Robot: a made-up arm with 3 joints. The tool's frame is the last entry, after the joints.
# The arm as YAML. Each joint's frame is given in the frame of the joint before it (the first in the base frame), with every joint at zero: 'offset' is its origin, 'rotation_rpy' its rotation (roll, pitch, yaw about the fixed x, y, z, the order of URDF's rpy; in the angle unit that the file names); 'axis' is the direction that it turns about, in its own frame. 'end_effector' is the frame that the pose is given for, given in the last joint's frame.
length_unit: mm
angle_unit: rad
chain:
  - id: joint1
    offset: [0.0, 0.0, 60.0]
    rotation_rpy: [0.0, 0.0, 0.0]
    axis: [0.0, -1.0, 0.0]
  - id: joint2
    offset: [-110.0, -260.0, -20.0]
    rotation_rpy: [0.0, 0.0, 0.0]
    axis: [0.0, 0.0, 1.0]
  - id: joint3
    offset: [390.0, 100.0, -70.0]
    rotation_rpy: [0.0, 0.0, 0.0]
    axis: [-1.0, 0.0, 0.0]
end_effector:
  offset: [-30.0, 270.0, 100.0]
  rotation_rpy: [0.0, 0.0, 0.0]
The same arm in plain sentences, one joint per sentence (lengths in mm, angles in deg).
The arm has three revolute joints in a row. What follows holds with every joint at zero, and every direction is one of the base frame's.
The first joint lies 60 mm along +z from the base frame's origin and rotates about -y.
The second joint lies 110 mm along -x and 260 mm along -y and 20 mm along -z from the first joint and rotates about +z.
The third joint lies 390 mm along +x and 100 mm along +y and 70 mm along -z from the second joint and rotates about -x.
The tool frame, which is the frame that the pose is given for, lies 30 mm along -x and 270 mm along +y and 100 mm along +z from the third joint; its axes are parallel to the base frame's.

